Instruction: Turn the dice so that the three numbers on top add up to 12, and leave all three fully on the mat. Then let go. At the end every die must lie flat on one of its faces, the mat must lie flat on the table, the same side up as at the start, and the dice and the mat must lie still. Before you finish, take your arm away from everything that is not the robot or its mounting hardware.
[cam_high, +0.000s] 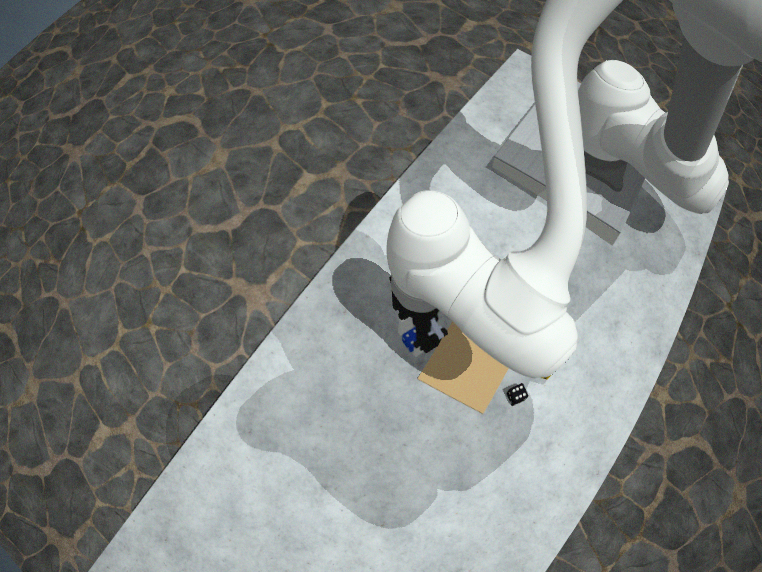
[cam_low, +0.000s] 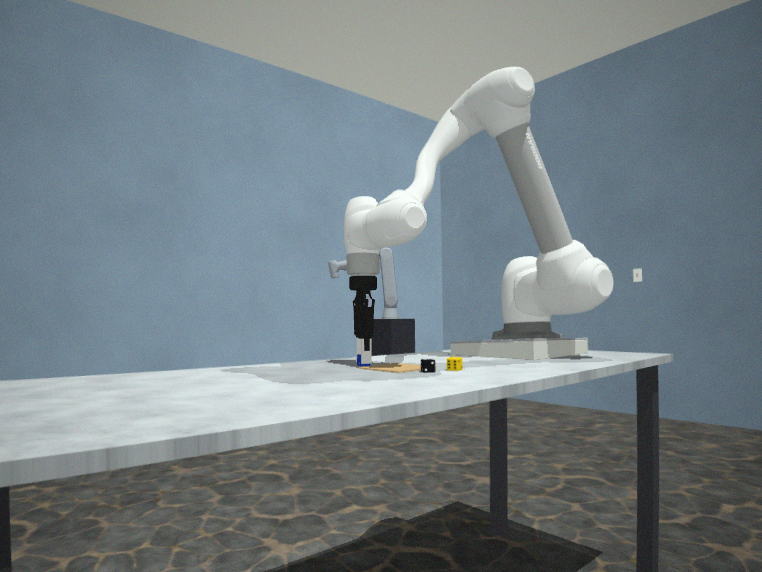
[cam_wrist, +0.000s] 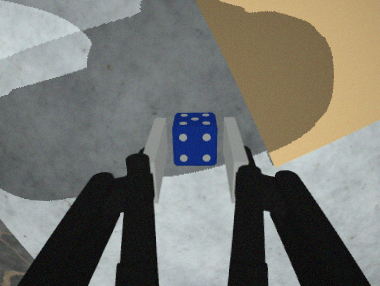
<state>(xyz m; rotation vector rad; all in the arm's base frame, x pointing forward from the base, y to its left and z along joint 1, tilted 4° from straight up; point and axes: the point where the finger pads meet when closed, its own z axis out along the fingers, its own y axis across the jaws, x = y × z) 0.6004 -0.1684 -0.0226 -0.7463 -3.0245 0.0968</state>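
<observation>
The blue die lies 20 mm below my hand. From my hand the other things lie so: black die (220 mm to the left, 20 mm below); tan mat (110 mm to the left, 40 mm below, 10 mm behind); yellow die (250 mm to the left, 70 mm behind, 20 mm below).
</observation>
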